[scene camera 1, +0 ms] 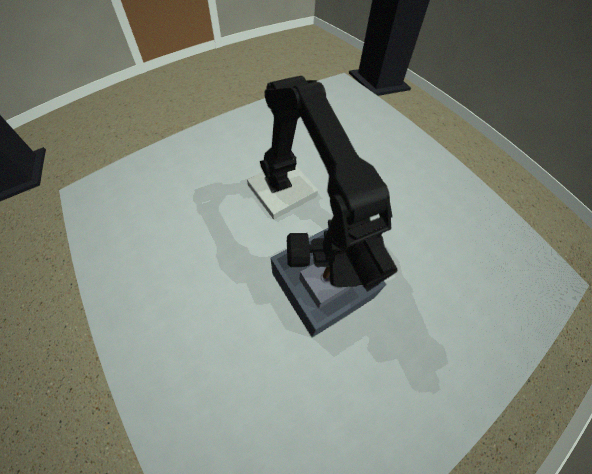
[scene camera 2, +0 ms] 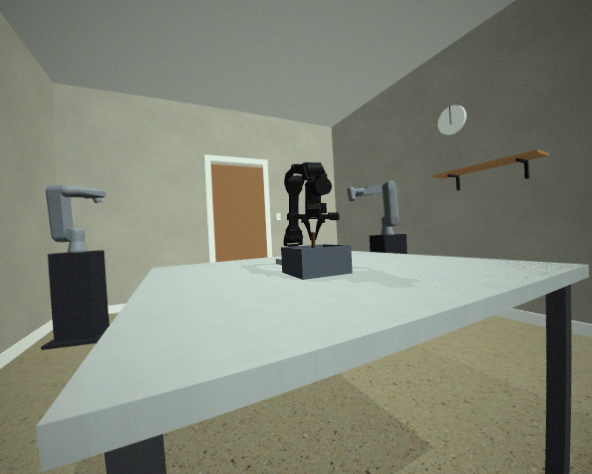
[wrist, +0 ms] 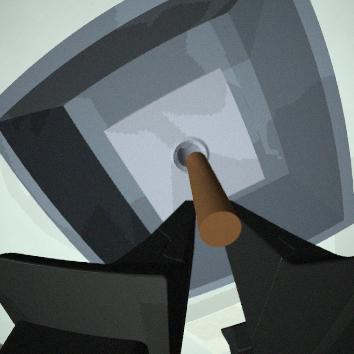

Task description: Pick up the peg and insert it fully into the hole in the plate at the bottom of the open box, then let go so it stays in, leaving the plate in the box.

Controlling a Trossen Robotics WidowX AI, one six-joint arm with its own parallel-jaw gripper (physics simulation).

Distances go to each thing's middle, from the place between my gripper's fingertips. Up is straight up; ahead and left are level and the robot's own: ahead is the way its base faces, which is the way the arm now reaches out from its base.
Labels:
I see my gripper 7 cm above the blue-grey box (scene camera 1: 315, 320) and 1 cm short of it. From my hand the other things lie so: brown peg (wrist: 218, 225): 1 cm below, 1 cm ahead; then pale plate (scene camera 1: 320, 290): 9 cm below, 1 cm ahead.

